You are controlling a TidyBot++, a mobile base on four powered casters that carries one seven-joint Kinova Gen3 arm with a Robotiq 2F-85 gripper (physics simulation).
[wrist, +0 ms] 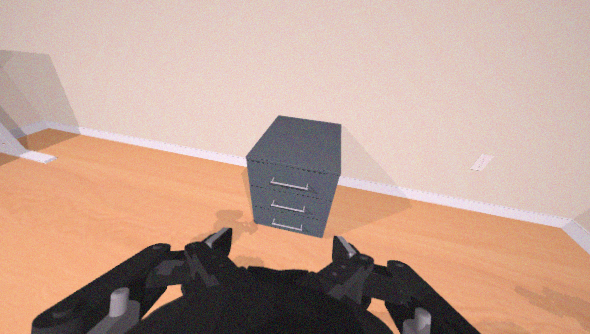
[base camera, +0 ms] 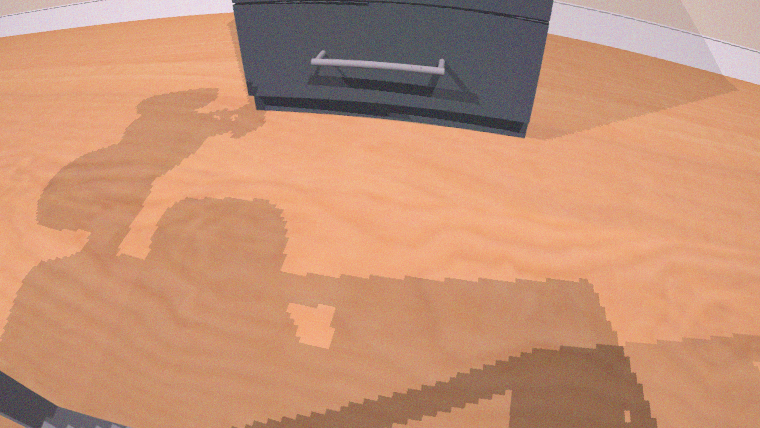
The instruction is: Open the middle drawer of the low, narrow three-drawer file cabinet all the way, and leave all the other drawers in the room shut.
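Places are measured from the arm's base along level axes (x right, y down, z ahead), in centimetres.
Pixels of known places: gripper, fingertip midpoint: point(wrist: 282, 243).
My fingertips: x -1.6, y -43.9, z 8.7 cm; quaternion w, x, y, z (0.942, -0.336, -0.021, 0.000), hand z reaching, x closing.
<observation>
Ahead of a thing's pixels: the offset from my fingertips to its top centre. "spot": to the spot under its first point. Level surfaces: height alone.
The low, narrow three-drawer file cabinet point(base camera: 393, 37) point(wrist: 305, 145) is dark blue-grey and stands against the wall. In the wrist view all three drawers look shut. The middle drawer's handle {spot: dx -3.2, dy +58.7, dz +54.1 cm} point(wrist: 287, 206) is a light bar between the top handle {spot: dx -2.1, dy +40.6, dz +50.8 cm} point(wrist: 290, 185) and the bottom handle {spot: dx -2.4, dy +71.5, dz +50.9 cm} point(wrist: 287, 226). The base camera view shows the cabinet's lower part, with the bottom handle point(base camera: 377, 66); the middle drawer's handle is out of that view. My gripper point(wrist: 282, 243) is open, with nothing between its fingers, and it is some distance in front of the cabinet, touching no handle.
A white skirting board point(base camera: 638, 39) point(wrist: 165, 147) runs along the wall behind the cabinet. A wall outlet {dx +116.2, dy +37.8, dz +91.8 cm} point(wrist: 482, 162) is to the right. A pale object point(wrist: 37, 157) is at the far left on the wooden floor {dy +83.6 cm} point(base camera: 425, 186). Shadows of the robot fall on the floor before the cabinet.
</observation>
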